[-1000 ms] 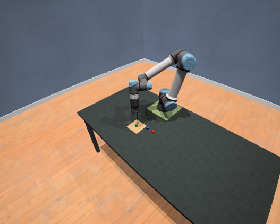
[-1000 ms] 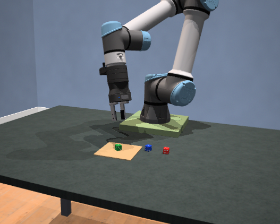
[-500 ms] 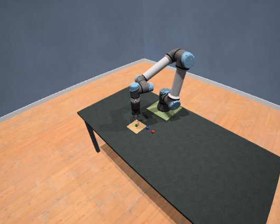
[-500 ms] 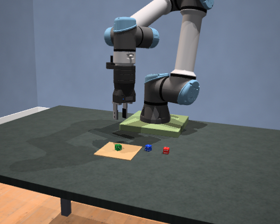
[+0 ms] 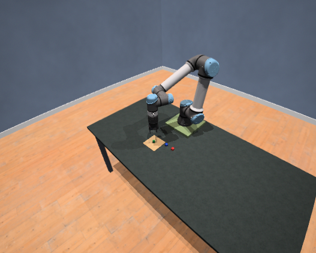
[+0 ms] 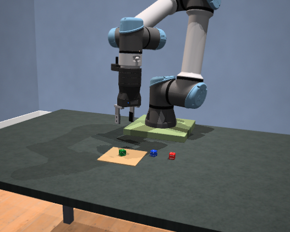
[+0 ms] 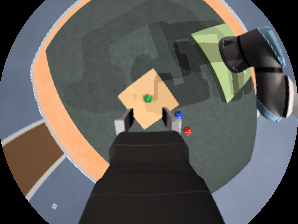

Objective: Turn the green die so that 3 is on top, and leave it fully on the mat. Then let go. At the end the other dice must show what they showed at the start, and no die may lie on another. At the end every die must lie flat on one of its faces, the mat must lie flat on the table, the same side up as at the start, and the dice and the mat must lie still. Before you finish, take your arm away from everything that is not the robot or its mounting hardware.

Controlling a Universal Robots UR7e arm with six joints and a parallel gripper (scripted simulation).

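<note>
Now: hand 1 cm past the green die, 1 cm to the left of it and 13 cm above it. Round my hand: red die: 6 cm behind, 16 cm to the left, 14 cm below; tan mat: 1 cm to the right, 14 cm below; blue die: 6 cm behind, 9 cm to the left, 14 cm below.
</note>
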